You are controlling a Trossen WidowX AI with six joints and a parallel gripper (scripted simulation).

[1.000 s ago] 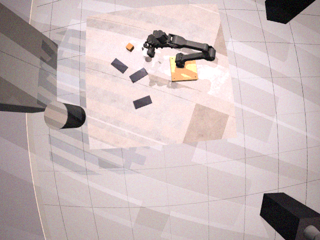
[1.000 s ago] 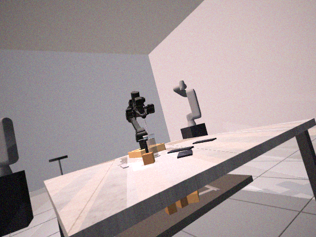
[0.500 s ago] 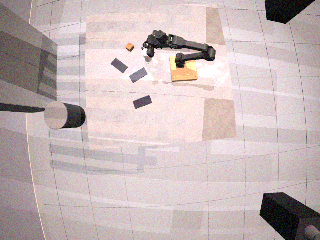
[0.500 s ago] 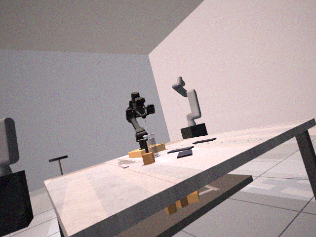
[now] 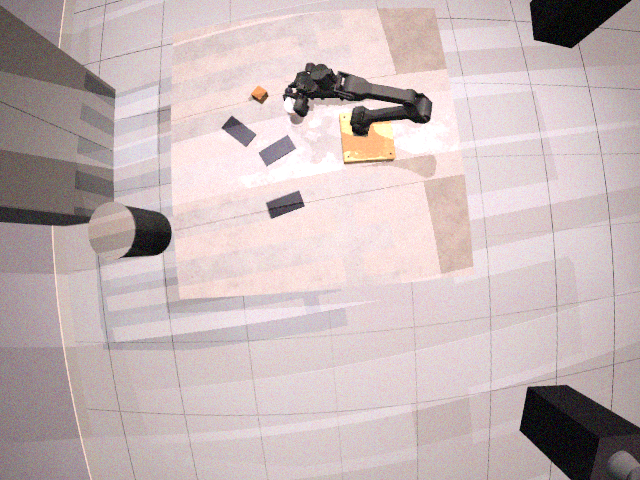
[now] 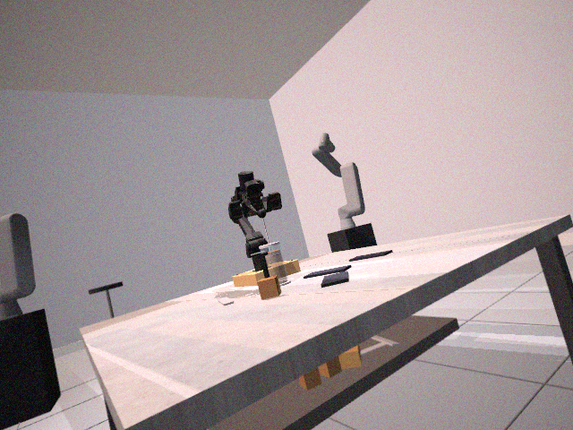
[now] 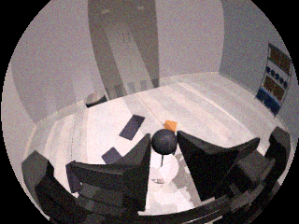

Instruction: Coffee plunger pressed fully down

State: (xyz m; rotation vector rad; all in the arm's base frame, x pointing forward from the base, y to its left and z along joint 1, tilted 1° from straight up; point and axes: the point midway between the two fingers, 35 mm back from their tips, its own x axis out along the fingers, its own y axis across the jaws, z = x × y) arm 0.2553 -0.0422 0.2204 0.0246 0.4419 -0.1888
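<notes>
My gripper tip is now 130 mm above the coffee press and 10 mm to the left of it.
</notes>
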